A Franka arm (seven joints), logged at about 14 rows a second.
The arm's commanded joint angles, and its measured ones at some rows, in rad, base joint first. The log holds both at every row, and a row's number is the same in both.
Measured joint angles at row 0: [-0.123 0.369 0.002 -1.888 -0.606 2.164 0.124]
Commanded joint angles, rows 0 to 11: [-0.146 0.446 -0.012 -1.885 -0.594 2.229 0.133]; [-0.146 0.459 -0.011 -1.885 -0.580 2.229 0.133]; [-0.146 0.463 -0.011 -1.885 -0.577 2.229 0.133]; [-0.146 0.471 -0.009 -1.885 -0.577 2.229 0.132]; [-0.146 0.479 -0.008 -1.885 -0.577 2.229 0.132]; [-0.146 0.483 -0.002 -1.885 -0.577 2.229 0.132]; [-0.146 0.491 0.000 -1.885 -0.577 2.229 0.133]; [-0.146 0.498 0.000 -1.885 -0.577 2.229 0.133]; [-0.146 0.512 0.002 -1.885 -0.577 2.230 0.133]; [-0.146 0.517 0.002 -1.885 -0.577 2.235 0.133]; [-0.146 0.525 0.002 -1.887 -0.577 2.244 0.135]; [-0.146 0.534 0.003 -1.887 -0.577 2.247 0.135]
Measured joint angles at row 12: [-0.115 0.506 0.036 -1.886 -0.543 2.265 0.145]
